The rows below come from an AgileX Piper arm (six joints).
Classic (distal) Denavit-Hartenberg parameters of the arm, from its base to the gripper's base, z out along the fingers. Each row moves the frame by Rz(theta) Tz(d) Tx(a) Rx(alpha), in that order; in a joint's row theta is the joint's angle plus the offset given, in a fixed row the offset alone. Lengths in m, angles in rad.
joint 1: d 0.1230  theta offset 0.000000  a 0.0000  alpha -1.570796
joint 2: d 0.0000  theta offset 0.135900  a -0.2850  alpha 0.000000
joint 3: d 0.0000  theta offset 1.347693  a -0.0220  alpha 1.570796
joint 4: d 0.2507  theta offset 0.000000  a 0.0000  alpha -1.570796
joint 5: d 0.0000  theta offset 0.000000  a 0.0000  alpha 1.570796
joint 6: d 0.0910  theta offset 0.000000  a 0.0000  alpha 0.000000
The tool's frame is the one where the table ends.
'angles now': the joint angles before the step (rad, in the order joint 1, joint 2, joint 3, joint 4, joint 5, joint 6). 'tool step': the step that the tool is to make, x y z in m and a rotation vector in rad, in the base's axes. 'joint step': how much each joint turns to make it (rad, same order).
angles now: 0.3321 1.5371 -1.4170 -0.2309 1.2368 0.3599
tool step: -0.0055 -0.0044 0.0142 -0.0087 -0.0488 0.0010
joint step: -0.0014 -0.0330 -0.0134 -0.0231 0.0025 -0.0030
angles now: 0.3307 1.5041 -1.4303 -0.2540 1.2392 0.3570
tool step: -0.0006 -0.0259 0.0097 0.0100 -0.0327 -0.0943
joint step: -0.0815 -0.0273 -0.0054 -0.0045 0.0018 0.0135
